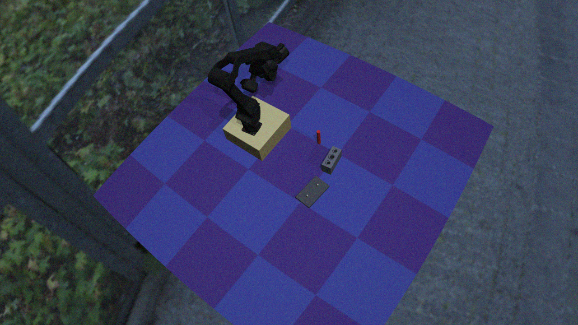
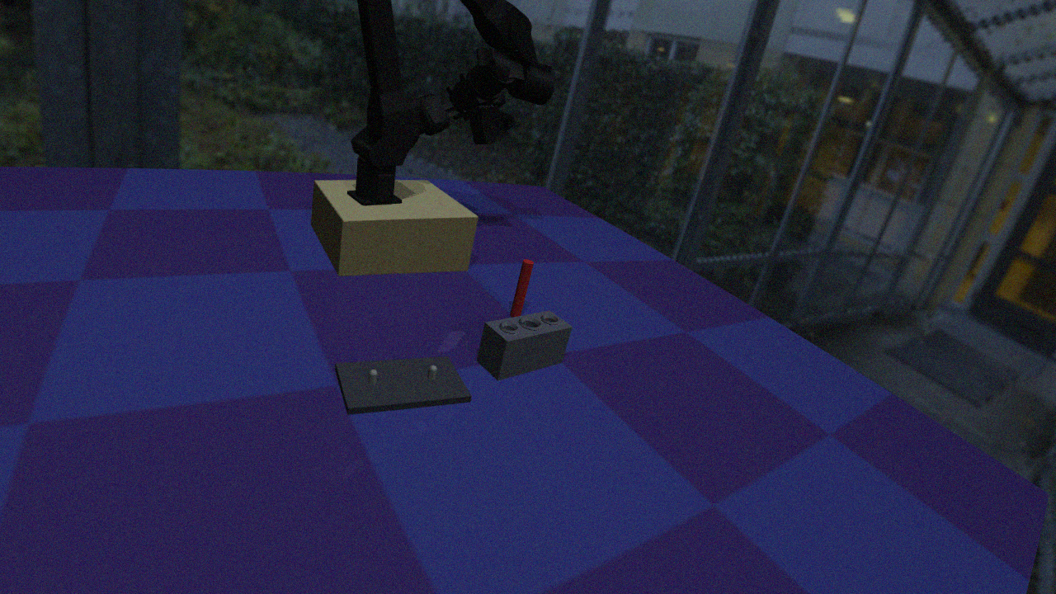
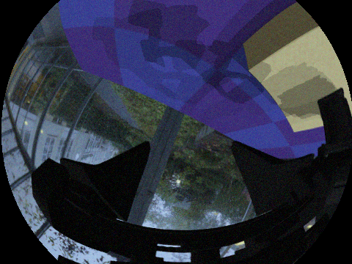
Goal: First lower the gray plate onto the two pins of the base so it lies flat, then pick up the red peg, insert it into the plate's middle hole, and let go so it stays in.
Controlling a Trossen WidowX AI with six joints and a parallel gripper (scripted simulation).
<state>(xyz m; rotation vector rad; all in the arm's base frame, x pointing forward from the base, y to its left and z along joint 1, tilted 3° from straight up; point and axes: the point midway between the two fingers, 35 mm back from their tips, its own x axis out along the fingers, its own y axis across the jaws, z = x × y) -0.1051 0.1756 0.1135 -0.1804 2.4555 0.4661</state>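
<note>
Right now my gripper tip is 48 cm short of the gray plate, 14 cm to the left of it and 14 cm above it. The rest, counted from my gripper tip: red peg: 39 cm ahead, 14 cm below, 7 cm to the right; then dark base: 47 cm ahead, 29 cm to the right, 17 cm below.
</note>
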